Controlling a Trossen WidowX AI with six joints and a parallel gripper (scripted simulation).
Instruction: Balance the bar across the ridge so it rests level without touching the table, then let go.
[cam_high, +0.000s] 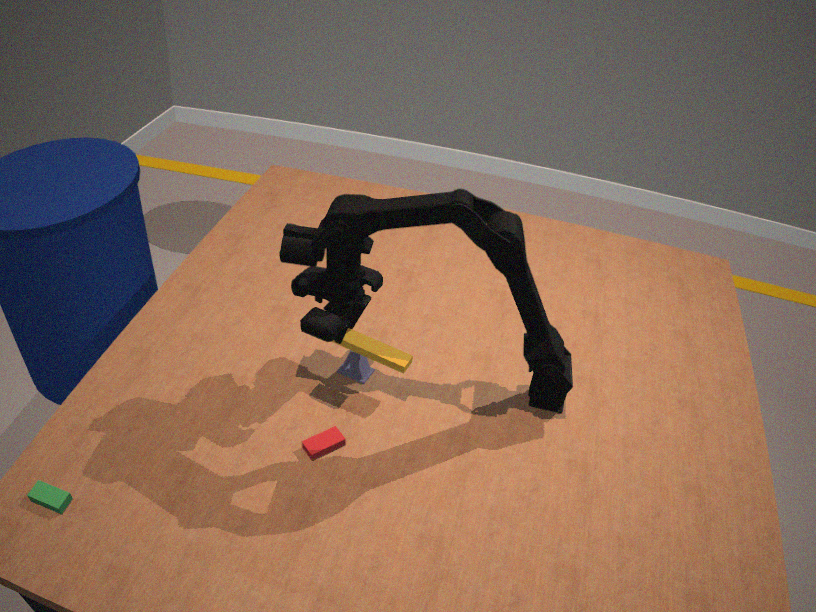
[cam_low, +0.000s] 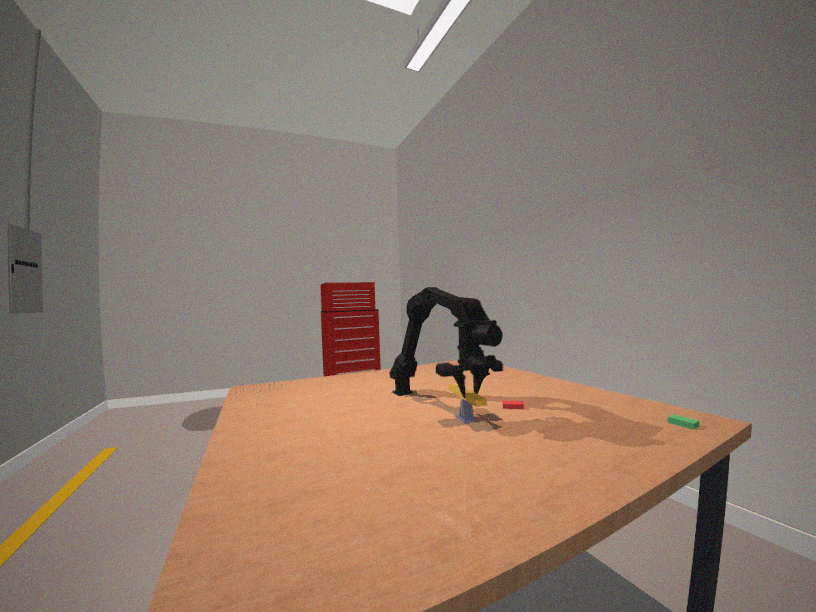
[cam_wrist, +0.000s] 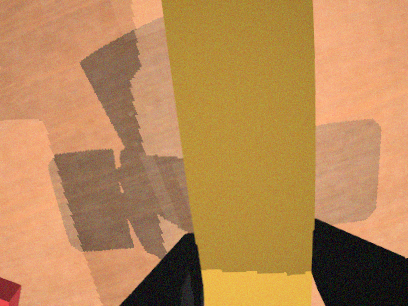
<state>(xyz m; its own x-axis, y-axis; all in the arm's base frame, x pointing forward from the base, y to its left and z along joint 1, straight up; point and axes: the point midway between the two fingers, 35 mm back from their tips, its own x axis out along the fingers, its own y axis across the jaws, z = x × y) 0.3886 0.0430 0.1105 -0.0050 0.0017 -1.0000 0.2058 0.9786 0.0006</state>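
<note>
My gripper tip is now 3 cm past the yellow bar and 1 cm to the right of it. From my gripper tip the other things lie so: green block 46 cm to the left, 35 cm ahead, 7 cm below; red block 19 cm to the left, 7 cm below, 3 cm behind.
</note>
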